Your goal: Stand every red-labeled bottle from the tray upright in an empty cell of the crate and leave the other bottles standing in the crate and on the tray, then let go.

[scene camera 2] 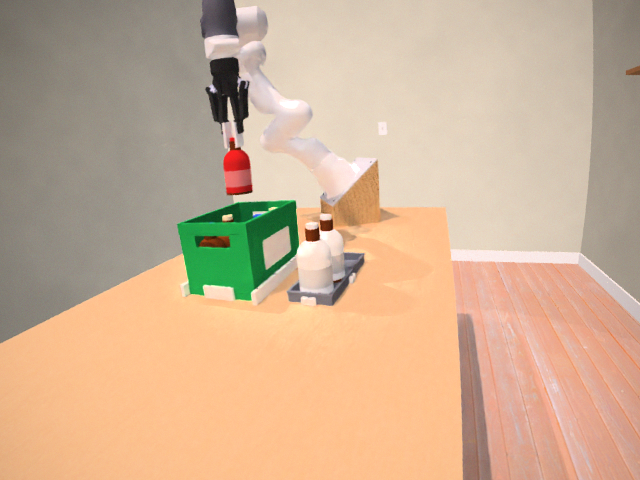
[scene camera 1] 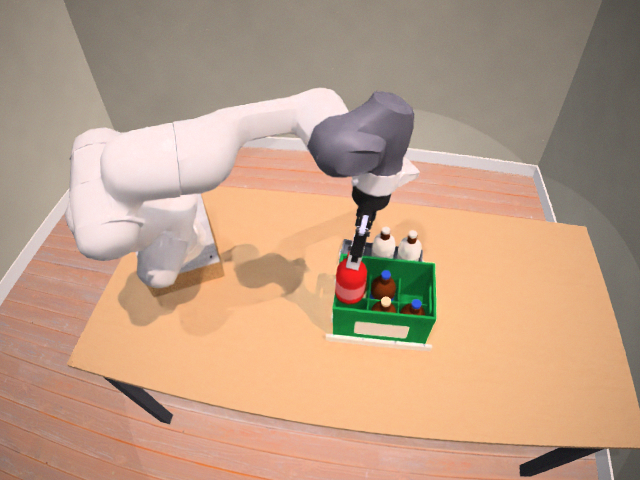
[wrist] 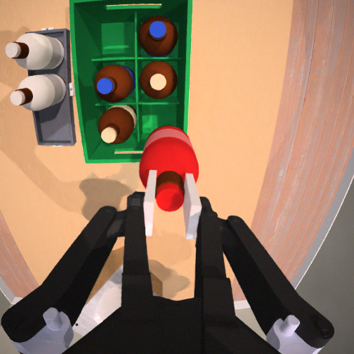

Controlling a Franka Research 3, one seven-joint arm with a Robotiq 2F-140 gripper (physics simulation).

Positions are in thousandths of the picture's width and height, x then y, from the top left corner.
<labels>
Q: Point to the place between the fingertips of my gripper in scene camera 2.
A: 366,307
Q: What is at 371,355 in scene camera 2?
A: A red-labeled bottle.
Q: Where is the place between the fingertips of my gripper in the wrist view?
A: At 479,521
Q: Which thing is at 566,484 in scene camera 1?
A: My gripper.
</labels>
